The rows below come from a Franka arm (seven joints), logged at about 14 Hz.
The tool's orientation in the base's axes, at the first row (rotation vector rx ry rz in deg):
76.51 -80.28 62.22
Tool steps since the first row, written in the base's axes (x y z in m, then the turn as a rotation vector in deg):
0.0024 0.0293 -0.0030 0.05 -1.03 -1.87
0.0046 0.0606 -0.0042 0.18 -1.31 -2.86
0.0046 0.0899 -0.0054 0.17 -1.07 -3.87
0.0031 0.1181 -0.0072 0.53 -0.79 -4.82
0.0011 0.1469 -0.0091 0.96 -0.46 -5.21
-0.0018 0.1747 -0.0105 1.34 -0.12 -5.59
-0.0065 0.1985 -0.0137 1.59 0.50 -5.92
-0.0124 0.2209 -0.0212 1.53 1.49 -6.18
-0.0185 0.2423 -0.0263 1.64 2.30 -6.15
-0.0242 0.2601 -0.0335 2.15 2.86 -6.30
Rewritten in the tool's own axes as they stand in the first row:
-0.0094 -0.0013 -0.0280 -1.60 -0.06 1.41
-0.0175 -0.0024 -0.0583 -2.51 -0.18 1.90
-0.0251 -0.0013 -0.0866 -3.54 -0.15 1.89
-0.0330 0.0012 -0.1137 -4.54 -0.48 1.81
-0.0411 0.0042 -0.1413 -5.00 -0.89 1.57
-0.0485 0.0081 -0.1680 -5.46 -1.25 1.31
-0.0568 0.0137 -0.1903 -5.92 -1.48 0.77
-0.0688 0.0205 -0.2103 -6.39 -1.38 -0.14
-0.0784 0.0275 -0.2299 -6.54 -1.46 -0.94
-0.0892 0.0339 -0.2455 -6.82 -1.95 -1.47

